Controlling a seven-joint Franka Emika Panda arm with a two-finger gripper.
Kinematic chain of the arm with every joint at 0, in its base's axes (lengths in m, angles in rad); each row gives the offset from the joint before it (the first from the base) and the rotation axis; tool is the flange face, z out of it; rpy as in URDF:
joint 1: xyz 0 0 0.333 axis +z
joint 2: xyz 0 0 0 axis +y
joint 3: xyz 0 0 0.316 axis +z
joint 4: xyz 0.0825 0 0 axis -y
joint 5: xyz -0.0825 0 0.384 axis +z
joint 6: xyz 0 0 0 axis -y
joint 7: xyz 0.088 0 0 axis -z
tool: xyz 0 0 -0.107 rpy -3.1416 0 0
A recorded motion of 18 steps. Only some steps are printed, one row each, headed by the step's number.
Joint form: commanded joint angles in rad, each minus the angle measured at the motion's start. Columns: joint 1, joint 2, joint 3, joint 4, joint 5, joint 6, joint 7.
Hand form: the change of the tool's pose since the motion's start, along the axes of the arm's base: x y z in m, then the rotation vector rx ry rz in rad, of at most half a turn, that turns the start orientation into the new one. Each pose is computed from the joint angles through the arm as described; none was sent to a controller.
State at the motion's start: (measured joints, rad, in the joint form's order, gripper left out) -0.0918 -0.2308 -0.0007 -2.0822 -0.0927 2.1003 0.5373
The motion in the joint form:
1: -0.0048 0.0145 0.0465 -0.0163 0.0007 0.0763 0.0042
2: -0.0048 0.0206 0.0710 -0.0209 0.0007 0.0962 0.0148
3: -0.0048 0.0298 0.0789 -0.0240 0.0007 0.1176 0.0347
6: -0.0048 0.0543 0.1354 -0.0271 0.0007 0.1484 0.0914
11: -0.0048 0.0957 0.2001 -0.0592 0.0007 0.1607 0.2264
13: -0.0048 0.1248 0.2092 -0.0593 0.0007 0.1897 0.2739
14: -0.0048 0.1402 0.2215 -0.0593 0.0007 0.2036 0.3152
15: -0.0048 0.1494 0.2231 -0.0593 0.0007 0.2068 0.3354
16: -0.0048 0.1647 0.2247 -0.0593 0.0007 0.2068 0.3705
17: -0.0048 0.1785 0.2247 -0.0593 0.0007 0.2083 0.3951
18: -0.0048 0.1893 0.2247 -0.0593 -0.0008 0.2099 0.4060
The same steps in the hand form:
1: 0.0092 0.0234 -0.0072 -0.0094 -0.0447 0.0433
2: 0.0121 0.0370 -0.0105 -0.0108 -0.0544 0.0591
3: 0.0153 0.0414 -0.0145 -0.0058 -0.0653 0.0499
6: 0.0219 0.0728 -0.0259 0.0047 -0.0727 0.0545
11: 0.0229 0.1073 -0.0632 0.0355 -0.0220 -0.0112
13: 0.0289 0.1126 -0.0755 0.0534 -0.0251 -0.0450
14: 0.0314 0.1195 -0.0823 0.0662 -0.0261 -0.0713
15: 0.0328 0.1203 -0.0868 0.0723 -0.0215 -0.0891
16: 0.0346 0.1210 -0.0950 0.0813 -0.0089 -0.1221
17: 0.0363 0.1209 -0.1022 0.0878 0.0015 -0.1463
18: 0.0377 0.1208 -0.1079 0.0897 0.0097 -0.1564

